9 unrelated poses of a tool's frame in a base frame.
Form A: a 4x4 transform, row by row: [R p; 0 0 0 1], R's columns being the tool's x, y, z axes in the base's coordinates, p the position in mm. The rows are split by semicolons.
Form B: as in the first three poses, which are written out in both.
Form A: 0.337 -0.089 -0.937 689.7; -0.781 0.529 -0.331 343.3; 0.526 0.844 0.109 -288.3; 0 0 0 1
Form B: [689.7 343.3 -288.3], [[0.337 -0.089 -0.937], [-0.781 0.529 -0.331], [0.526 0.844 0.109]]
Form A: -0.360 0.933 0.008 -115.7; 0.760 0.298 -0.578 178.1; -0.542 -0.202 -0.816 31.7; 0 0 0 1
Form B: [-115.7 178.1 31.7], [[-0.360 0.933 0.008], [0.760 0.298 -0.578], [-0.542 -0.202 -0.816]]
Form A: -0.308 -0.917 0.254 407.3; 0.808 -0.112 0.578 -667.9; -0.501 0.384 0.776 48.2; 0 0 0 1
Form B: [407.3 -667.9 48.2], [[-0.308 -0.917 0.254], [0.808 -0.112 0.578], [-0.501 0.384 0.776]]
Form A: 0.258 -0.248 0.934 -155.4; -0.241 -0.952 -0.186 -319.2; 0.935 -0.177 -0.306 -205.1; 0 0 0 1
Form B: [-155.4 -319.2 -205.1], [[0.258 -0.248 0.934], [-0.241 -0.952 -0.186], [0.935 -0.177 -0.306]]
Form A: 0.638 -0.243 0.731 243.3; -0.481 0.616 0.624 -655.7; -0.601 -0.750 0.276 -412.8; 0 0 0 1
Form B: [243.3 -655.7 -412.8], [[0.638 -0.243 0.731], [-0.481 0.616 0.624], [-0.601 -0.750 0.276]]
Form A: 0.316 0.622 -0.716 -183.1; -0.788 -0.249 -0.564 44.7; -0.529 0.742 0.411 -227.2; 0 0 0 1
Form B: [-183.1 44.7 -227.2], [[0.316 0.622 -0.716], [-0.788 -0.249 -0.564], [-0.529 0.742 0.411]]
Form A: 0.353 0.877 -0.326 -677.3; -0.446 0.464 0.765 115.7; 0.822 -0.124 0.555 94.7; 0 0 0 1
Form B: [-677.3 115.7 94.7], [[0.353 0.877 -0.326], [-0.446 0.464 0.765], [0.822 -0.124 0.555]]
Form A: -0.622 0.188 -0.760 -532.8; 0.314 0.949 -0.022 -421.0; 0.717 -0.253 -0.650 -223.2; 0 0 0 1
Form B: [-532.8 -421.0 -223.2], [[-0.622 0.188 -0.760], [0.314 0.949 -0.022], [0.717 -0.253 -0.650]]
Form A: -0.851 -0.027 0.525 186.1; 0.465 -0.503 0.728 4.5; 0.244 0.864 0.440 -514.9; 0 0 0 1
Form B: [186.1 4.5 -514.9], [[-0.851 -0.027 0.525], [0.465 -0.503 0.728], [0.244 0.864 0.440]]
